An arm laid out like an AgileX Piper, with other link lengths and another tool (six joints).
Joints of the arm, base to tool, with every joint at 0 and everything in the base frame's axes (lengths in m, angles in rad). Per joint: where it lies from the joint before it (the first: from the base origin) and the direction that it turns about. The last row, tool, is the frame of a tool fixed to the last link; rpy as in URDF.
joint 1: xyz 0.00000 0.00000 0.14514 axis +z
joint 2: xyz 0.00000 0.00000 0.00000 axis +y
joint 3: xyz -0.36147 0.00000 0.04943 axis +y
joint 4: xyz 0.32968 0.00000 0.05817 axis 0.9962 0 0.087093
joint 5: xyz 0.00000 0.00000 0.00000 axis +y
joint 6: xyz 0.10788 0.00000 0.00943 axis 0.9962 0 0.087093
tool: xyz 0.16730 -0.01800 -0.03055 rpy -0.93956 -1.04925 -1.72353
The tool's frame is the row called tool.
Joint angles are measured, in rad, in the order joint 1, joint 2, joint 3, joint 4, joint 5, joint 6. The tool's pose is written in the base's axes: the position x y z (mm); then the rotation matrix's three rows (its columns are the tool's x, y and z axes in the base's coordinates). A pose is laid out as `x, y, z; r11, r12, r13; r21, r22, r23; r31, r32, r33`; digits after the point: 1 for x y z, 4 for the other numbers.
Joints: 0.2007 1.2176 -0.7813 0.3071 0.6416 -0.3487
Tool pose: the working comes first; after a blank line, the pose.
Where each joint sits with the arm in this pose, in the base's axes (m; each line is computed from the numbers above, not from the rounded line before):
joint 1: 0.0000 0.0000 0.1451
joint 2: 0.0000 0.0000 0.1451
joint 3: -0.0771 -0.0157 0.5014
joint 4: 0.2398 0.0488 0.4148
joint 5: 0.2398 0.0488 0.4148
joint 6: 0.2951 0.0800 0.3271
the tool: 0.3507 0.0991 0.1665

350.7, 99.1, 166.5; 0.8582, 0.1761, 0.4821; -0.2300, -0.7078, 0.6679; 0.4588, -0.6842, -0.5669
